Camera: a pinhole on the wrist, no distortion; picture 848 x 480 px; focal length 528.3 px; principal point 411.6 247.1 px. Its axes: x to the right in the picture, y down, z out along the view. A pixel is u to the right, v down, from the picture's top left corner.
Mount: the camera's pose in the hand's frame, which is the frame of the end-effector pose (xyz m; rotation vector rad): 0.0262 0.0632 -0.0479 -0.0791 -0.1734 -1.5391
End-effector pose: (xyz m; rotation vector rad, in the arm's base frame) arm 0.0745 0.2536 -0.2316 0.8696 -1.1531 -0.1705
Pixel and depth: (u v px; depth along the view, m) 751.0 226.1 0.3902
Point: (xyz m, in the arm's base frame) -0.2114 -0.0168 -0.2717
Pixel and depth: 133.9 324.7 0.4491
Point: -0.3181 0.2863 0.1074
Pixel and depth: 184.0 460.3 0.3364
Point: -0.1737 0.2204 0.0812
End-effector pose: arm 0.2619 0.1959 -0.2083 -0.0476 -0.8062 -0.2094
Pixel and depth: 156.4 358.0 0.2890
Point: 0.2020 0.4551 -0.0009
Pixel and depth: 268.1 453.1 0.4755
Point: 0.1459 0.4826 0.2148
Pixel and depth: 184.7 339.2 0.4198
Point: 0.1293 0.5296 0.0890
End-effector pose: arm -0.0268 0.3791 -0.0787 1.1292 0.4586 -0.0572
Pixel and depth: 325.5 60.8 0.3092
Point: 0.0018 0.2160 0.1803
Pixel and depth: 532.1 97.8 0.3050
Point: -0.0017 0.1546 0.0748
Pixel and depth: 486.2 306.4 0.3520
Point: 0.1337 0.1463 0.0723
